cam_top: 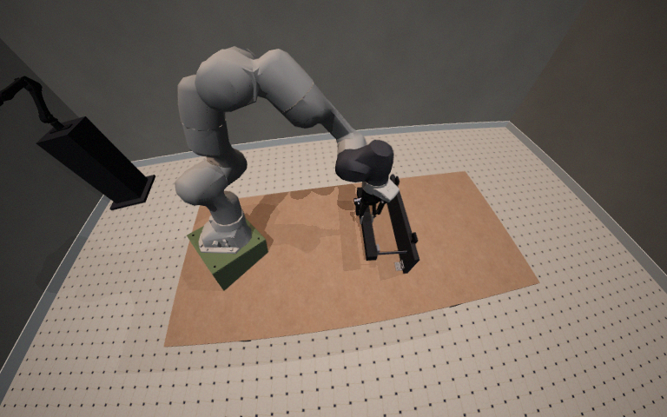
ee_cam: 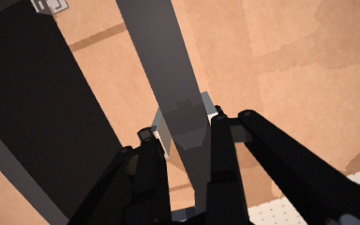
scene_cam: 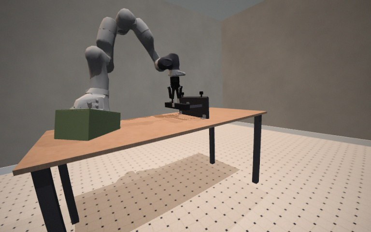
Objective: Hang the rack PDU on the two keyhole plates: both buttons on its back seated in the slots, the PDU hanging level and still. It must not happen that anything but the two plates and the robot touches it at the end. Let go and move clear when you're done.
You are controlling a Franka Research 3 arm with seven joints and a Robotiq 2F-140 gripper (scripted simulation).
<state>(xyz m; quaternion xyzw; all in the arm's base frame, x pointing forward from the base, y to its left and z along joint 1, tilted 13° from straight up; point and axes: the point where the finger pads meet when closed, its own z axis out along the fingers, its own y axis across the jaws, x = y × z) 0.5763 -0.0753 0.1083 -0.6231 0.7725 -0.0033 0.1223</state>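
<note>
Now: hand 20 mm short of the rack PDU and 20 mm above it. Round my hand: black upright panel 160 mm ahead, 30 mm to the right, 50 mm below.
</note>
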